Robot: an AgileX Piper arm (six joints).
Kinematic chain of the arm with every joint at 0, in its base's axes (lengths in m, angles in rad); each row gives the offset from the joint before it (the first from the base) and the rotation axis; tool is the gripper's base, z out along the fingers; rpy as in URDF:
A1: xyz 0 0 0.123 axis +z
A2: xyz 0 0 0 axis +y
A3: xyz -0.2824 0 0.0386 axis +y
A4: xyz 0.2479 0 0.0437 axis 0.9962 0 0.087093
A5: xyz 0 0 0 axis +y
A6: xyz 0.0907 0 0.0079 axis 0.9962 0 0.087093
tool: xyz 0 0 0 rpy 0 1.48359 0
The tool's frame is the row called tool.
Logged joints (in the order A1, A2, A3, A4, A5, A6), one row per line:
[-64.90 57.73 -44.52 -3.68 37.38 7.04]
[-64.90 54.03 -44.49 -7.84 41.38 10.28]
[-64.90 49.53 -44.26 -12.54 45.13 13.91]
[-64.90 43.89 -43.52 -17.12 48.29 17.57]
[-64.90 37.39 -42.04 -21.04 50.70 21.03]
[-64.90 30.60 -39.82 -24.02 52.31 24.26]
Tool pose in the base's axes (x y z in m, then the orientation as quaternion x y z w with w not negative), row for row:
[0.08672 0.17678 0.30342 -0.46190 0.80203 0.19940 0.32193]
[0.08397 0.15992 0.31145 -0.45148 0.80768 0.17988 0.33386]
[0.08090 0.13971 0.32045 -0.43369 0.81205 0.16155 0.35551]
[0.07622 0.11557 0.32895 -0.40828 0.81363 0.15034 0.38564]
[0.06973 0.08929 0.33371 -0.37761 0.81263 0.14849 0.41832]
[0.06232 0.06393 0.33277 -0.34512 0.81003 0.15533 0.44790]
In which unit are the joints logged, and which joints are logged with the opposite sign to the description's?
The joints are logged in degrees. Opposite sign: A1.
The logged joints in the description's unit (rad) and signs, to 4 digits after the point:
[1.1327 1.0076 -0.7770 -0.0642 0.6524 0.1229]
[1.1327 0.9430 -0.7765 -0.1368 0.7222 0.1794]
[1.1327 0.8645 -0.7725 -0.2189 0.7877 0.2428]
[1.1327 0.7660 -0.7596 -0.2988 0.8428 0.3067]
[1.1327 0.6526 -0.7337 -0.3672 0.8849 0.3670]
[1.1327 0.5341 -0.6950 -0.4192 0.9130 0.4234]

